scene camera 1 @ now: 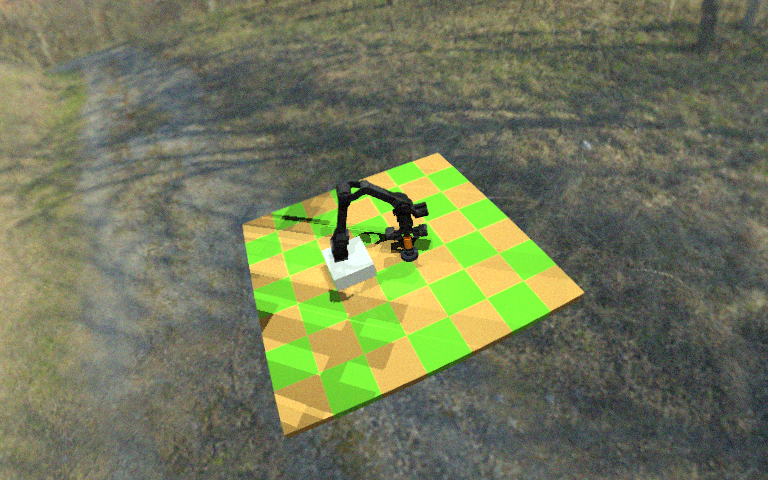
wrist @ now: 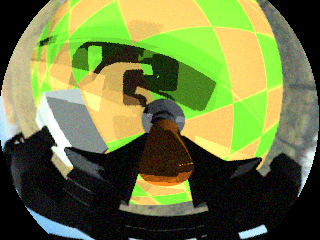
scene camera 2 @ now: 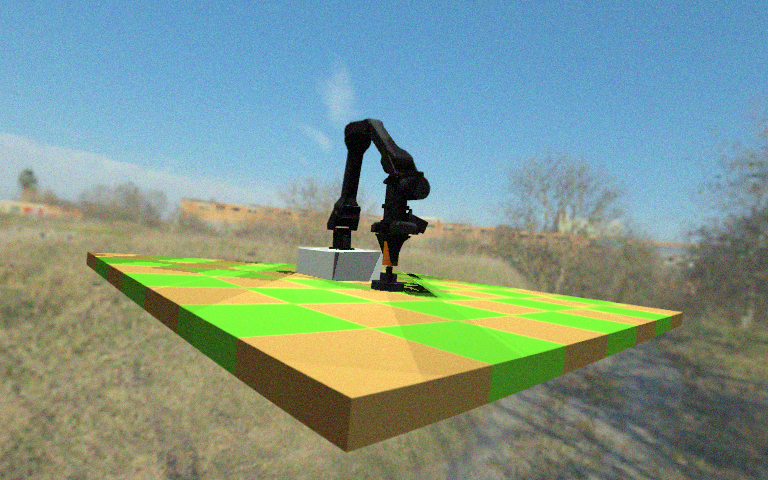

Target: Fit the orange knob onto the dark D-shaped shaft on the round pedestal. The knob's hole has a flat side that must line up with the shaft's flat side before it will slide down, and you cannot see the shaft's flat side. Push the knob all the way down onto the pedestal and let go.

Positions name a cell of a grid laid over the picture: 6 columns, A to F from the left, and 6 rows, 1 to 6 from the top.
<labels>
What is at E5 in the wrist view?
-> My gripper.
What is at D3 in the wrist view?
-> A round dark pedestal.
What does my gripper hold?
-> An orange knob.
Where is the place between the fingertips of my gripper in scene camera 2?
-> D4
</labels>
